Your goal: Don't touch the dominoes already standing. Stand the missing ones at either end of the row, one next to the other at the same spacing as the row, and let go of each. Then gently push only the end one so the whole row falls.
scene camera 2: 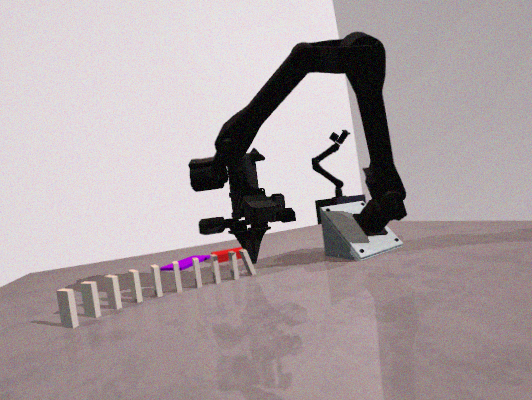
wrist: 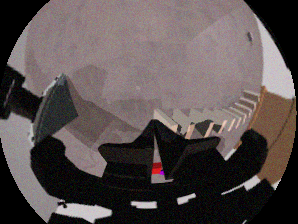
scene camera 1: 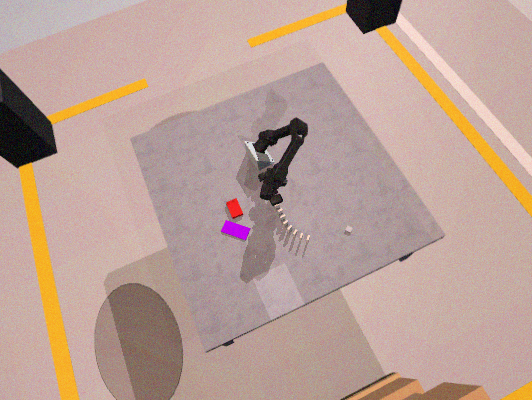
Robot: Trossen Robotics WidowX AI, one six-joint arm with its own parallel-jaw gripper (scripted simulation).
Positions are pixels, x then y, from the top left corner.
Labels:
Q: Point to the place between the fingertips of my gripper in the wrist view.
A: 153, 121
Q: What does my gripper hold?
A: Nothing.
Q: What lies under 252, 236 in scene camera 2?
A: My gripper.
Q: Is my gripper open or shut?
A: Shut.

